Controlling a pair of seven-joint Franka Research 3 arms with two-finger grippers.
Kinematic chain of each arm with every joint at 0, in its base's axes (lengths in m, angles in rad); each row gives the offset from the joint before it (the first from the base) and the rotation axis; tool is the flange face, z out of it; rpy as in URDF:
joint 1: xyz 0 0 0.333 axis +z
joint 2: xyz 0 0 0 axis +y
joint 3: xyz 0 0 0.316 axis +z
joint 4: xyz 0.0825 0 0 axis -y
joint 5: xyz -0.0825 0 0.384 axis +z
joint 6: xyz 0 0 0 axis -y
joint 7: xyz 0.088 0 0 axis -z
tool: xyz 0 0 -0.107 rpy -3.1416 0 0
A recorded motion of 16 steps. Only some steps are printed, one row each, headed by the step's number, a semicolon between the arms.
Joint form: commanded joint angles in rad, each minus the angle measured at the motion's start. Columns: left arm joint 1, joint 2, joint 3, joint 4, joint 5, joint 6, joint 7; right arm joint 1, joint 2, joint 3, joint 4, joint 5, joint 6, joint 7.
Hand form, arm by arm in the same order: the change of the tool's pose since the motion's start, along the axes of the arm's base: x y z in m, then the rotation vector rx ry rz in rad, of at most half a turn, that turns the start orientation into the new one. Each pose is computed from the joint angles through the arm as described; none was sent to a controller.
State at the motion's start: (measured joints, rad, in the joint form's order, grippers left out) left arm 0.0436 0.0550 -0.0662 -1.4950 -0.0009 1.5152 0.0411; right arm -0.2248 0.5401 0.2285 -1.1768 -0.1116 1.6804 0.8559
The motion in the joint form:
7: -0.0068 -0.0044 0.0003 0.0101 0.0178 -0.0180 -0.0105; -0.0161 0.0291 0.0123 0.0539 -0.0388 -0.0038 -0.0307
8: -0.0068 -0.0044 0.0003 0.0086 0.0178 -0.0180 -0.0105; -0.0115 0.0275 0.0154 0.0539 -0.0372 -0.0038 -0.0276
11: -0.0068 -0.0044 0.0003 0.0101 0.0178 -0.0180 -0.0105; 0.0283 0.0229 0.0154 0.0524 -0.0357 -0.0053 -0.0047
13: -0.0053 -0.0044 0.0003 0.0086 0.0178 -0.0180 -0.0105; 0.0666 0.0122 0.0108 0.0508 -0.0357 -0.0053 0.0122
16: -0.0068 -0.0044 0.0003 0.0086 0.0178 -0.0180 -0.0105; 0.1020 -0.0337 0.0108 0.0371 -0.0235 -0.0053 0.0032
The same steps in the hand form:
7: -0.0031 -0.0017 0.0057 0.0186 0.0030 0.0046; 0.0071 -0.0130 0.0055 -0.0268 -0.0220 0.0231
8: -0.0032 -0.0017 0.0050 0.0186 0.0045 0.0046; 0.0072 -0.0079 0.0068 -0.0239 -0.0241 0.0270
11: -0.0031 -0.0017 0.0057 0.0186 0.0030 0.0046; 0.0079 0.0209 0.0092 -0.0232 -0.0262 0.0439
13: -0.0031 -0.0008 0.0050 0.0186 0.0045 0.0061; 0.0067 0.0462 0.0157 -0.0274 -0.0351 0.0615
16: -0.0032 -0.0017 0.0050 0.0186 0.0045 0.0046; -0.0027 0.0744 0.0413 -0.0230 -0.0667 0.1061

